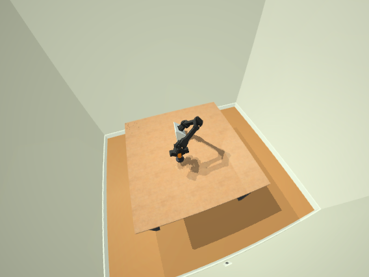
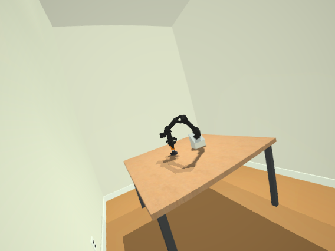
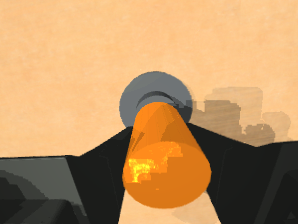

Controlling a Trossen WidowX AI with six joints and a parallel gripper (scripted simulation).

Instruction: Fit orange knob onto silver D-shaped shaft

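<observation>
My gripper tip is now 40 mm above the pedestal. The rest, counted from my gripper tip: orange knob 30 mm above.
</observation>
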